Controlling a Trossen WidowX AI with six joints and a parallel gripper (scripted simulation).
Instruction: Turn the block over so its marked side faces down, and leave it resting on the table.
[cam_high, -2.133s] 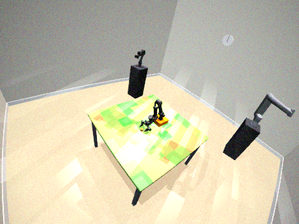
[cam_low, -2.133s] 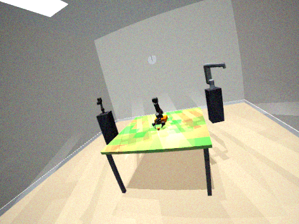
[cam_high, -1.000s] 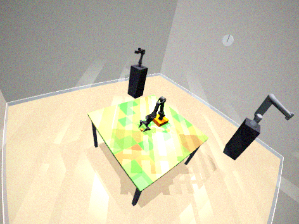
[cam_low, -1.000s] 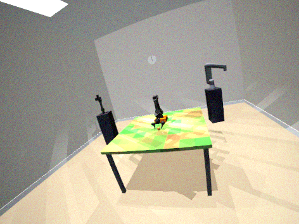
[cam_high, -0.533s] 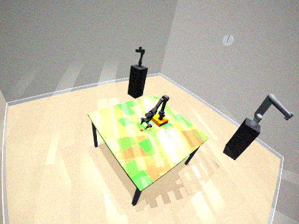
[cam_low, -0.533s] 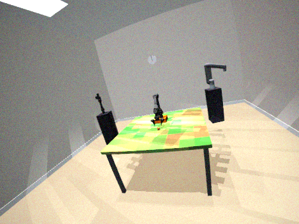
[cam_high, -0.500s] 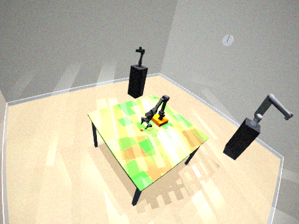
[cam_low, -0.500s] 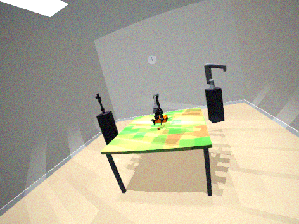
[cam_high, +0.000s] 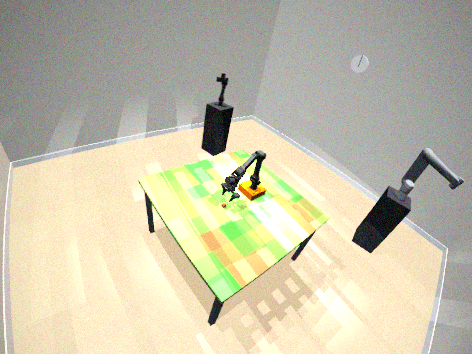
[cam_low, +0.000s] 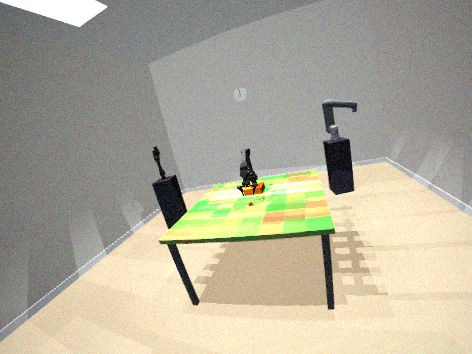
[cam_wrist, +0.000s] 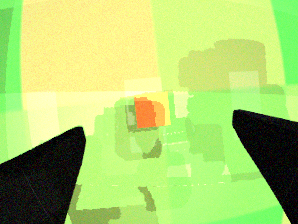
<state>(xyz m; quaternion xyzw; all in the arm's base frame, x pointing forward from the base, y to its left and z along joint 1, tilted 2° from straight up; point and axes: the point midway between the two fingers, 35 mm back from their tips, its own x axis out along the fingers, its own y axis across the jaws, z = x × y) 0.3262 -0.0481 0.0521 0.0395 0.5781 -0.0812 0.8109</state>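
The orange block is 70 mm below my gripper tip.
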